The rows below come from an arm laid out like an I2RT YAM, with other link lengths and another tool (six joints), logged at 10 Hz.
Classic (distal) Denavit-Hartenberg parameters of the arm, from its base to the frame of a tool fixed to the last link. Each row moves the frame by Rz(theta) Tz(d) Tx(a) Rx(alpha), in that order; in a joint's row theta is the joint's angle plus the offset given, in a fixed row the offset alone. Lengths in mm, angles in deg.
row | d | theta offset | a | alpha
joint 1 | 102.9 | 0.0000 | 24.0 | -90.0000
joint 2 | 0.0 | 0.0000 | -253.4 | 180.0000
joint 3 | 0.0 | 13.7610 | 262.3 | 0.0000
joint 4 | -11.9 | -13.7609 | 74.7 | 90.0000
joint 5 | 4.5 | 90.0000 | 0.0 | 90.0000
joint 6 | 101.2 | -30.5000 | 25.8 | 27.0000
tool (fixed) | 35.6 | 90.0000 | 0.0 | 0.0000
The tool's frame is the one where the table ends.
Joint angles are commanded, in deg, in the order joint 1, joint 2, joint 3, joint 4, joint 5, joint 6. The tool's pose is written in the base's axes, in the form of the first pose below.
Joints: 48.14, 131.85, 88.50, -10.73, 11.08, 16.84
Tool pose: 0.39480 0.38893 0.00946 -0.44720 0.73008 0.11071 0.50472
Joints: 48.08, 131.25, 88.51, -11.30, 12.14, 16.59
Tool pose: 0.39624 0.38632 0.01450 -0.44779 0.72933 0.10138 0.50723
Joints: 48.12, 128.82, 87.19, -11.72, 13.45, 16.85
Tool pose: 0.39499 0.38107 0.02836 -0.44303 0.72779 0.09231 0.51530
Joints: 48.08, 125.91, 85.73, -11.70, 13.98, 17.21
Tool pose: 0.39364 0.37709 0.04585 -0.43530 0.72399 0.09128 0.52728
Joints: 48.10, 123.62, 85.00, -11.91, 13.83, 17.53
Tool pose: 0.39212 0.37598 0.06115 -0.42918 0.72009 0.09596 0.53672
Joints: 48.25, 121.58, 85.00, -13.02, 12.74, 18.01
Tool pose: 0.38879 0.37767 0.07600 -0.42492 0.71761 0.10846 0.54103
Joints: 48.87, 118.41, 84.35, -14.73, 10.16, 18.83
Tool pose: 0.37749 0.38179 0.09398 -0.42306 0.71453 0.13577 0.54040
